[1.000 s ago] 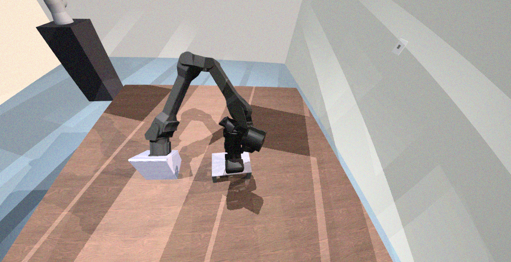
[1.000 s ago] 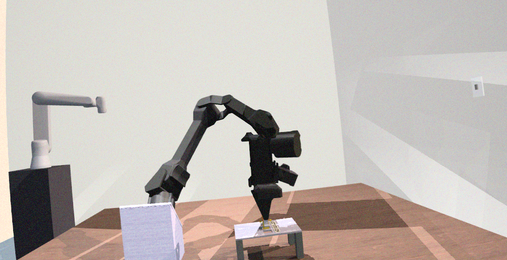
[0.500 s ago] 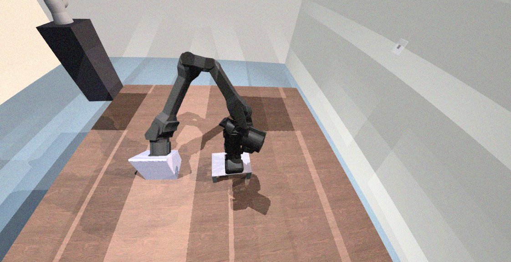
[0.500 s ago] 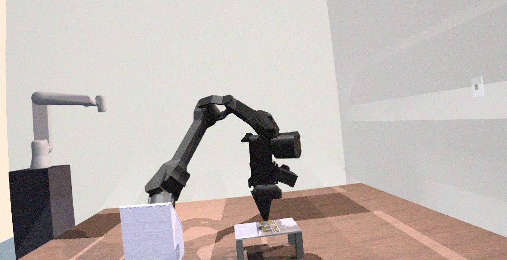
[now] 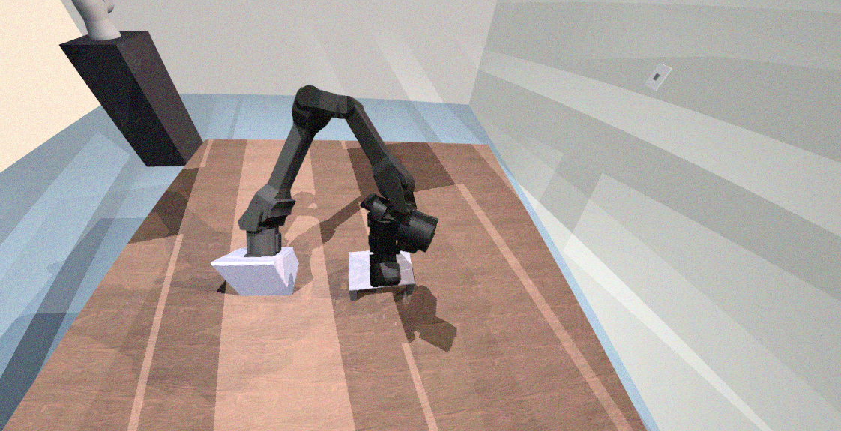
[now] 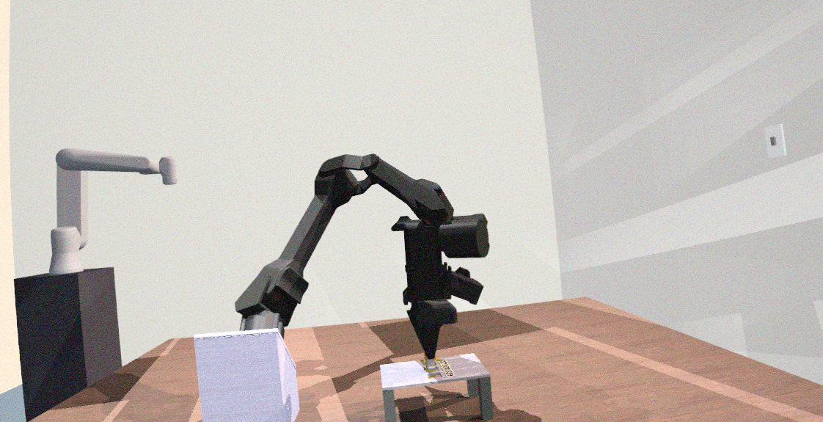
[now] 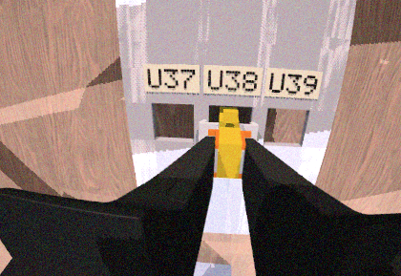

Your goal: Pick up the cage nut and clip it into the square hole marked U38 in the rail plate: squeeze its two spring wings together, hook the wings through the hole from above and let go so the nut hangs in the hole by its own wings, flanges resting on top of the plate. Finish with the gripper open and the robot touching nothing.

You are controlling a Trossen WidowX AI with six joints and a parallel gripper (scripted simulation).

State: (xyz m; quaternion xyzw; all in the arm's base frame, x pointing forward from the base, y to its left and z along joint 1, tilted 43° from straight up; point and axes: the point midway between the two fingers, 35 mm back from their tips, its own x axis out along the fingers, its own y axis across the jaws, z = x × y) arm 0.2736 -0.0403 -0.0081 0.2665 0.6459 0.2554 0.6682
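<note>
Now: the cage nut 10 mm below my gripper tip.
</note>
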